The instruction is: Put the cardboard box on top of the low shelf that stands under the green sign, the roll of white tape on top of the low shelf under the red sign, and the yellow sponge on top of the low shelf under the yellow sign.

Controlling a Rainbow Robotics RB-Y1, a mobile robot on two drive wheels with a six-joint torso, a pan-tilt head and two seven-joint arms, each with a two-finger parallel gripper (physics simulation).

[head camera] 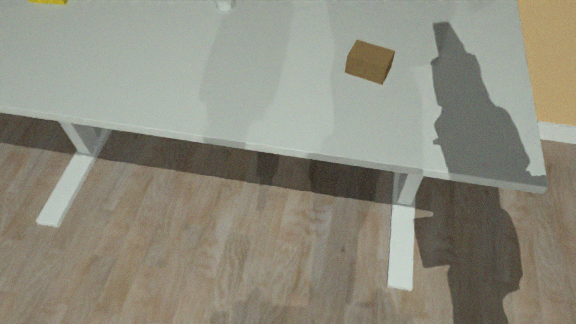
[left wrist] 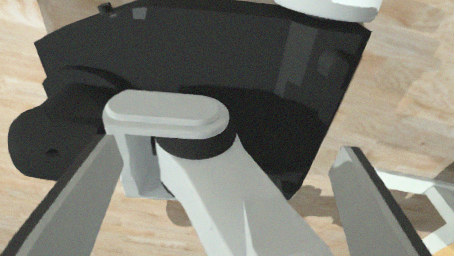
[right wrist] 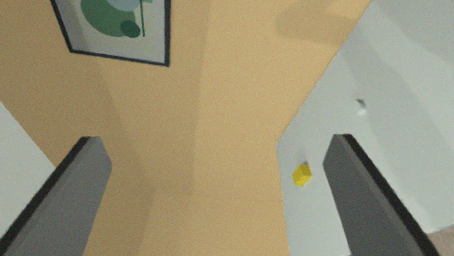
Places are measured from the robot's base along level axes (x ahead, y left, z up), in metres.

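Pixels of known places: left gripper, fingertip midpoint: (left wrist: 227, 155); right gripper, fingertip midpoint: (right wrist: 217, 150).
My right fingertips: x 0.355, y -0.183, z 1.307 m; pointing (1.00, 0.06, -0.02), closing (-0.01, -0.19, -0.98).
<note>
Ahead of a thing's pixels: the offset from my right fingertips to its top centre. Level surfaces: height alone.
A brown cardboard box @[0.344 m ahead, 0.019 m left, 0.536 m down] (head camera: 369, 62) lies on the white table @[0.586 m down] (head camera: 150, 75) right of the middle in the head view. The white tape roll @[0.587 m ahead, 0.369 m left, 0.562 m down] (head camera: 225, 5) (right wrist: 361, 107) is cut by the head view's top edge. The yellow sponge @[0.619 m ahead, 0.836 m left, 0.541 m down] (head camera: 48, 1) (right wrist: 302, 175) lies at the far left of the table, also cut by that edge. My left gripper (left wrist: 227, 155) is open and empty, pointing down over my own base. My right gripper (right wrist: 217, 150) is open and empty, facing an orange wall, with the sponge and tape far beyond its right finger. The shelves and signs do not show.
The table's front edge runs across the head view, with white legs (head camera: 402, 245) below it on a wood floor. A dark arm shadow falls on its right end. In the right wrist view, a framed picture (right wrist: 120, 56) hangs on the orange wall (right wrist: 240, 100).
</note>
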